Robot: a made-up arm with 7 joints. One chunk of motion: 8 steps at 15 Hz.
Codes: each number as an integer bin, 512 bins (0 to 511) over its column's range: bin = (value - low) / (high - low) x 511, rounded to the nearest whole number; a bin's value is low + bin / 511 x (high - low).
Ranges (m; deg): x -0.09..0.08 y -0.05..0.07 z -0.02..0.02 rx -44..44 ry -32..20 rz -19..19
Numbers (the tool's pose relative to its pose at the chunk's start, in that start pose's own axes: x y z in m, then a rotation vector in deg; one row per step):
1: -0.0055 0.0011 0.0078 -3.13 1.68 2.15
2: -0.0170 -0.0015 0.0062 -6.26 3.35 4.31
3: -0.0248 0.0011 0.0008 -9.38 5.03 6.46
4: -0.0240 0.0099 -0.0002 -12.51 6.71 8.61
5: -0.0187 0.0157 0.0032 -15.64 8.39 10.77
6: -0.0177 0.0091 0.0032 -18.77 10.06 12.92
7: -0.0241 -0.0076 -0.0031 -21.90 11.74 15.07
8: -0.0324 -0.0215 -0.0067 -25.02 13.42 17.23
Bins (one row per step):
1: 254 218 355 237 331 284
2: 219 207 335 219 347 313
3: 196 218 266 201 364 342
4: 198 255 253 183 380 371
5: 214 280 296 165 397 400
6: 217 252 296 147 413 429
7: 198 181 216 128 430 458
8: 173 121 170 110 446 487

